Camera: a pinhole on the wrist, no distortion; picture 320 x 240 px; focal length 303.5 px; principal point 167.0 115.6 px. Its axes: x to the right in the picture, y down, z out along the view. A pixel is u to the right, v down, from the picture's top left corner.
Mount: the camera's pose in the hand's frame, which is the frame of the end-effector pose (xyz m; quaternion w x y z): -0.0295 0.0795 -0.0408 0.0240 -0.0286 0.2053 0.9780
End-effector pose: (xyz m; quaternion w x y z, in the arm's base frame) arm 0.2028 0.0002 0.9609 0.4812 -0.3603 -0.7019 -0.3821
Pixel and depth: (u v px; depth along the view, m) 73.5 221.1 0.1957
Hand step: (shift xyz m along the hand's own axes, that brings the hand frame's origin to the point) 0.0176 0.0940 0.1693
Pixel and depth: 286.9 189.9 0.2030
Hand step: -0.1217 0.1187 0.1594
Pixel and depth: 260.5 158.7 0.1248
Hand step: -0.0746 0.1149 0.0778
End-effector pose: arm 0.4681 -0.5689 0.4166 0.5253 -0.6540 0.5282 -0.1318
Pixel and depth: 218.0 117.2 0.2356
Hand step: -0.0799 0.1747 0.1724
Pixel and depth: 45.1 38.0 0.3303
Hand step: 0.0925 0.2852 0.2360
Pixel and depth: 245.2 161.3 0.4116
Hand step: -0.1579 0.1924 0.3533
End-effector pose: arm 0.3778 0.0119 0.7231 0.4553 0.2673 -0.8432 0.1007
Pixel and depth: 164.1 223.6 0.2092
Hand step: -0.0415 0.0956 0.1803
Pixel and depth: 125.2 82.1 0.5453
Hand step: 0.0238 0.3516 0.4385
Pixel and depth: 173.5 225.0 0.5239
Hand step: -0.0759 0.1183 0.5129
